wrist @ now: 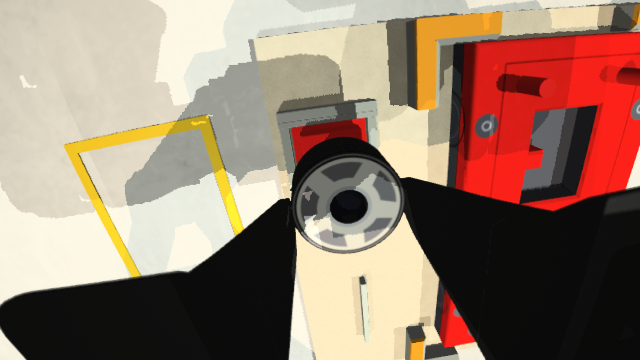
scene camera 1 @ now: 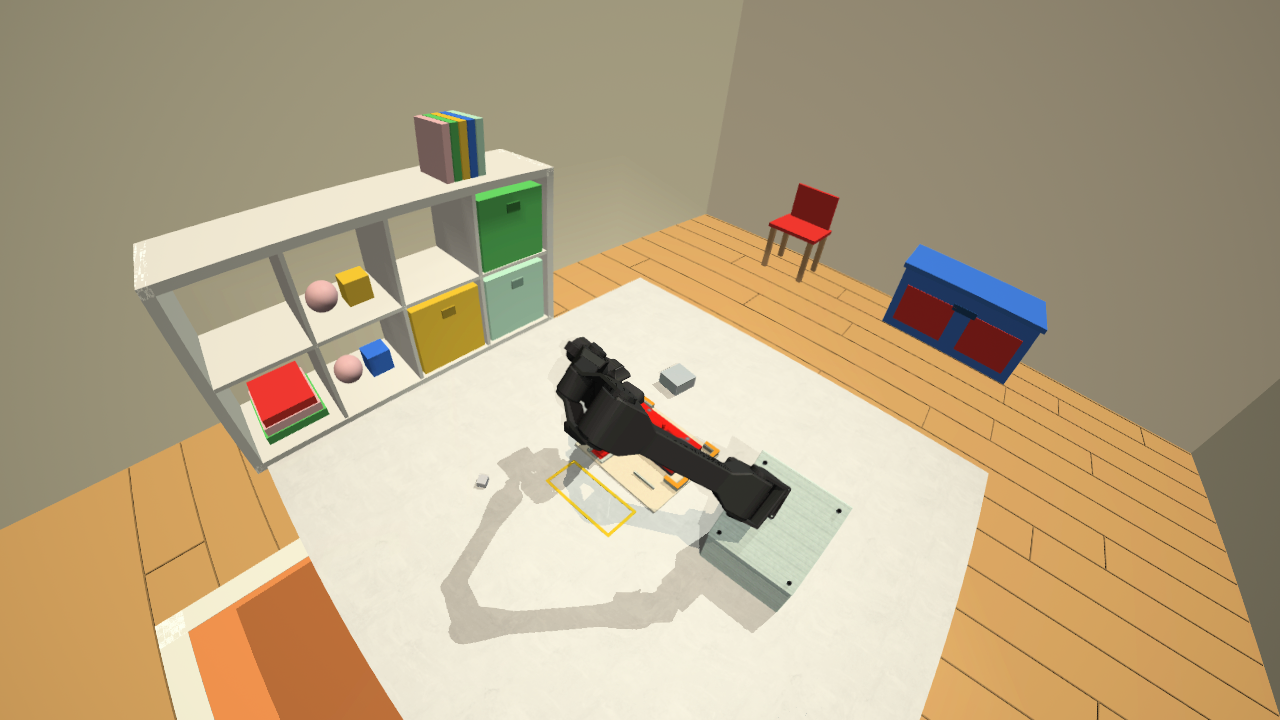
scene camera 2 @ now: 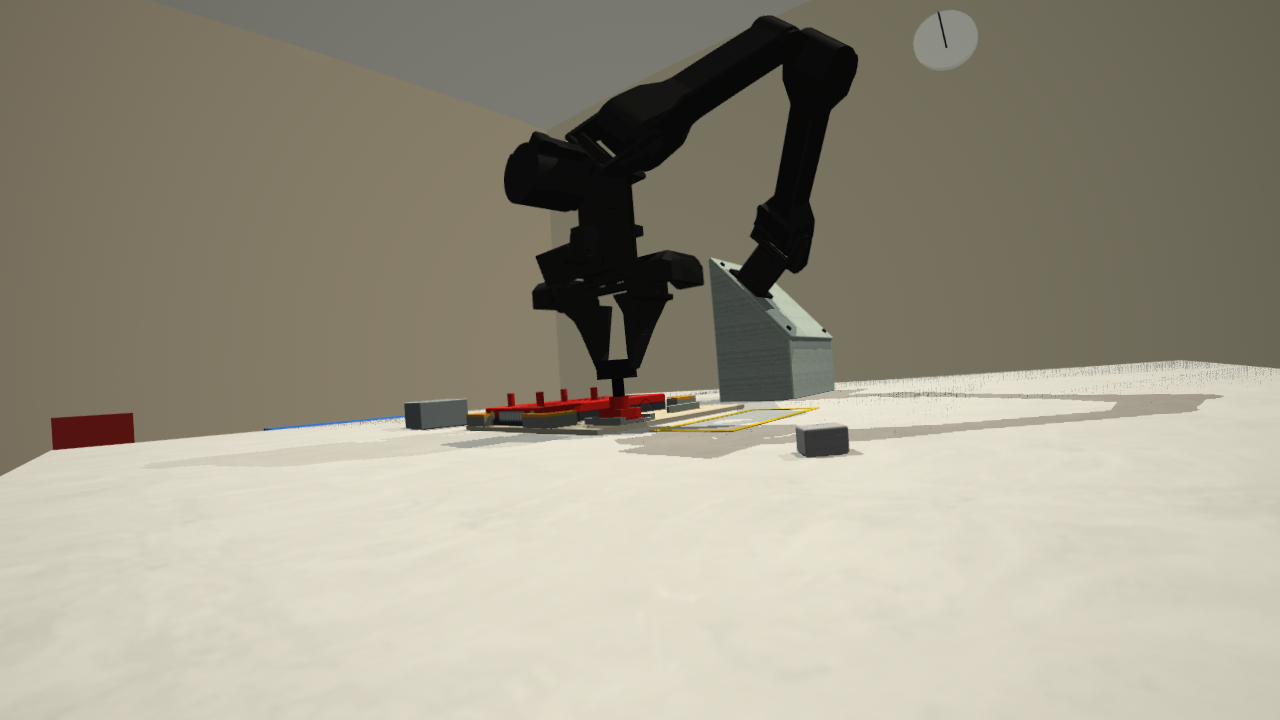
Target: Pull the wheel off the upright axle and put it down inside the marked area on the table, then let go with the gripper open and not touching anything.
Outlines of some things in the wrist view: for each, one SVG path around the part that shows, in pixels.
My gripper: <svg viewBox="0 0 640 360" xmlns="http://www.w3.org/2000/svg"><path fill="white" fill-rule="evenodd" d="M291 200L289 198L279 199L248 227L229 240L221 249L211 254L206 260L188 272L162 272L97 283L54 287L23 292L12 298L10 297L0 304L0 330L25 360L289 360L297 262L296 227L291 216ZM400 178L405 190L404 215L416 237L417 243L430 261L430 265L438 275L441 284L446 289L449 298L453 301L455 308L461 315L460 317L476 341L475 343L485 360L640 360L640 186L586 197L553 211L525 206L485 195L480 196L413 177Z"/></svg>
A wheel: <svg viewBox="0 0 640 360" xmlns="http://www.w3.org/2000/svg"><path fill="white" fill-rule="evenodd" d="M331 138L313 146L298 162L292 178L291 216L299 234L315 248L332 254L357 253L376 246L396 229L405 209L405 190L393 166L375 146L353 137ZM360 192L363 196L363 203L357 212L344 216L332 209L331 202L340 192L346 190Z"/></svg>
